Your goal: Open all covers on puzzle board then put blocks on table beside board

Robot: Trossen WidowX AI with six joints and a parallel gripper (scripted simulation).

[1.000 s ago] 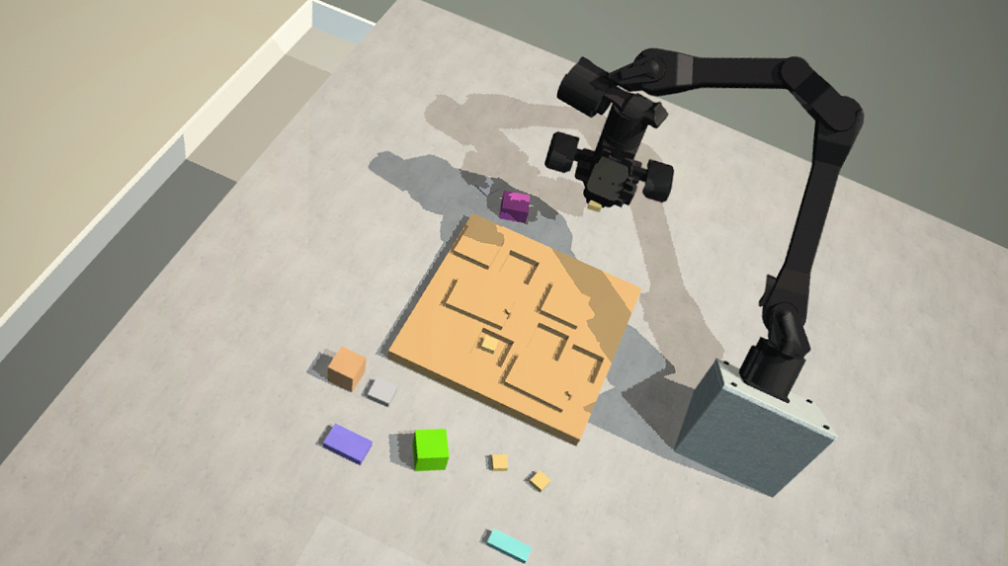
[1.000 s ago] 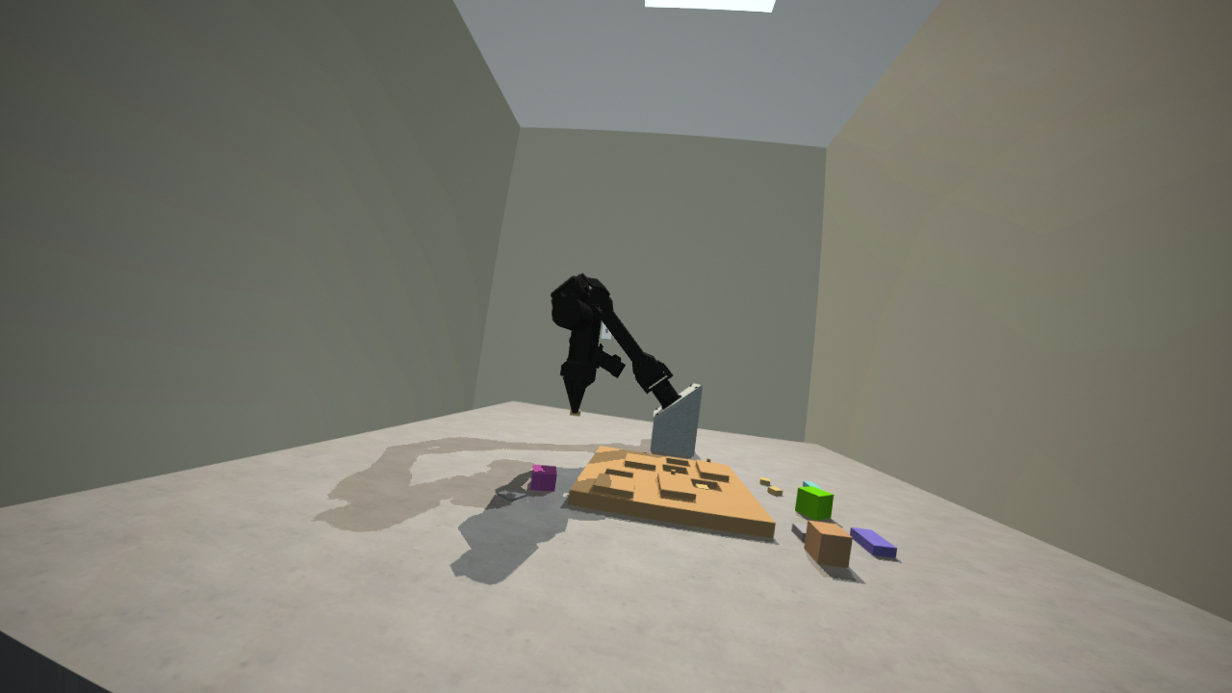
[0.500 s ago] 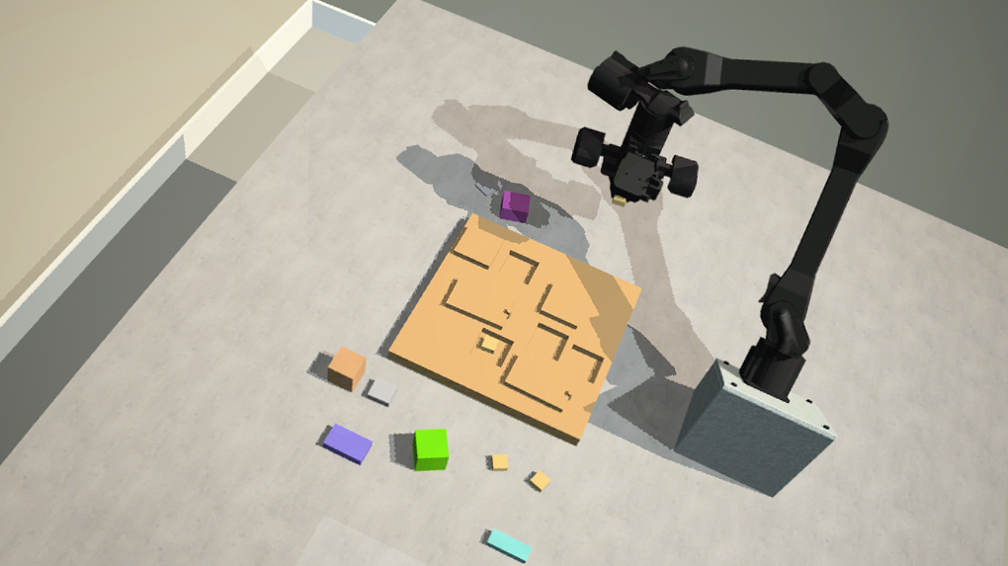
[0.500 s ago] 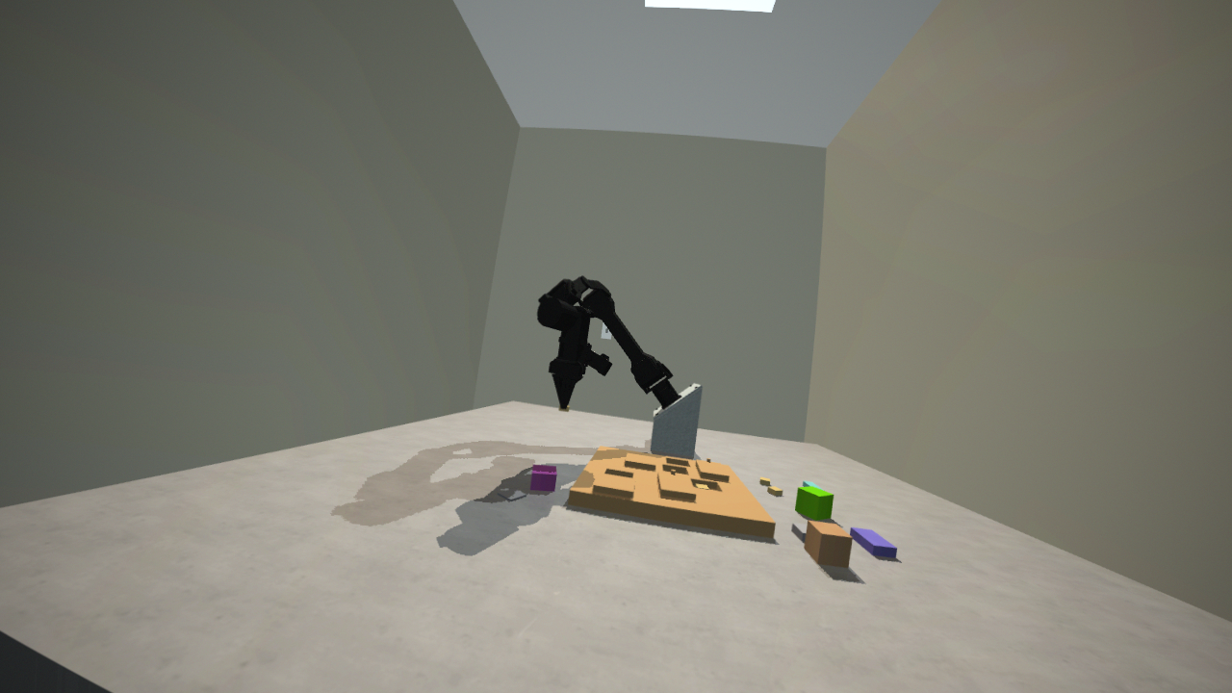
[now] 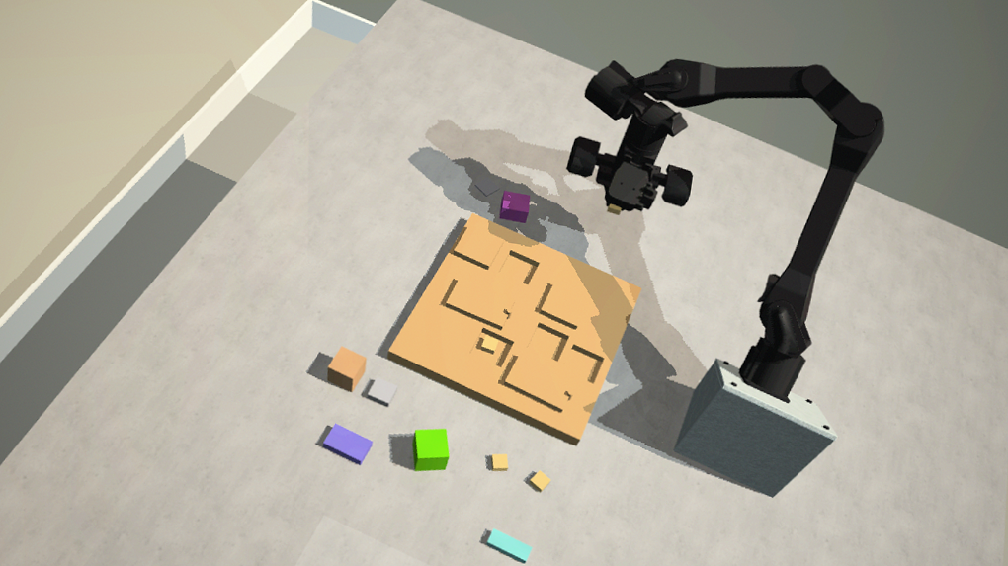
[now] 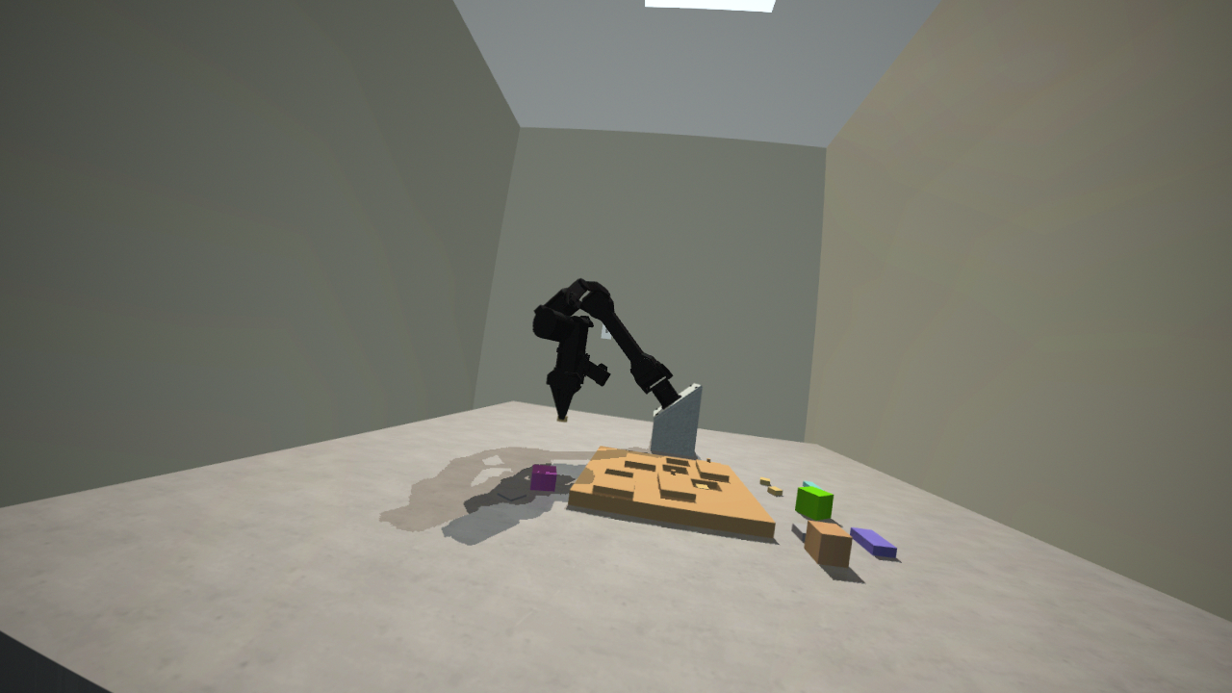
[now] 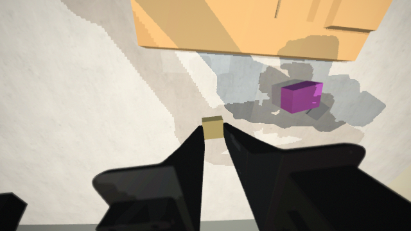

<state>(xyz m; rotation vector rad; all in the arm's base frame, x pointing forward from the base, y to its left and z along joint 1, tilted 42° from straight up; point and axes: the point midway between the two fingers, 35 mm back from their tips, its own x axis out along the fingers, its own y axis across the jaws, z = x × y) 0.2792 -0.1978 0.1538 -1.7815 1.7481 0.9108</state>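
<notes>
The magenta block lies 150 mm ahead of my gripper tip, 10 mm to the left of it and 70 mm below it. From my gripper tip the other things lie so: grey block (200 mm ahead, 420 mm to the left, 80 mm below); then thin grey plate (210 mm ahead, 10 mm to the right, 90 mm below); then green block (100 mm ahead, 480 mm to the left, 70 mm below).
</notes>
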